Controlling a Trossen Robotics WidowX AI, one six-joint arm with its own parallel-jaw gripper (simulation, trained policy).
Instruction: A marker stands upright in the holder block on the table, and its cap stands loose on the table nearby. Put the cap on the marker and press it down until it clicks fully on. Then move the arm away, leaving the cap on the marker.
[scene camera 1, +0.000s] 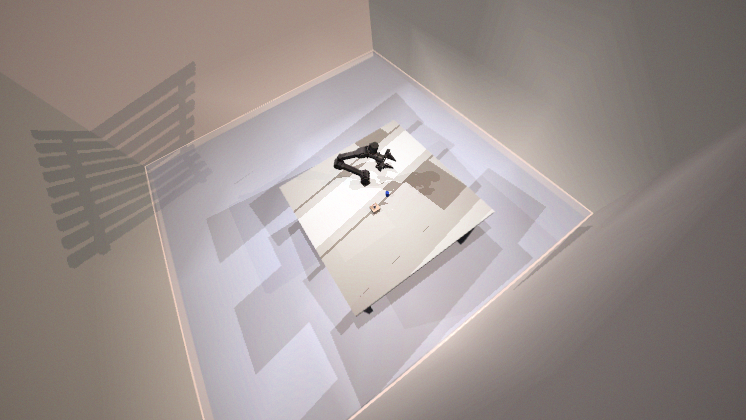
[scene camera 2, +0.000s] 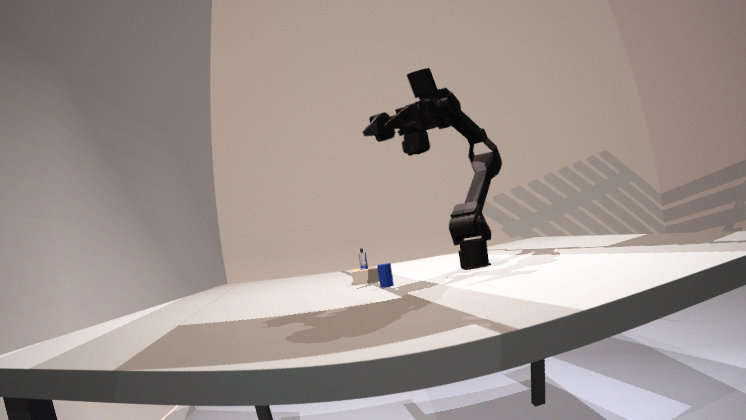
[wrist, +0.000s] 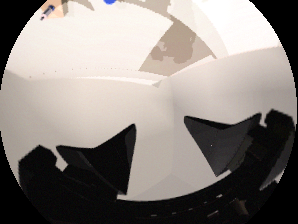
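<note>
My gripper (scene camera 2: 374, 130), visible. Gripper (wrist: 160, 123), visible too.
</note>
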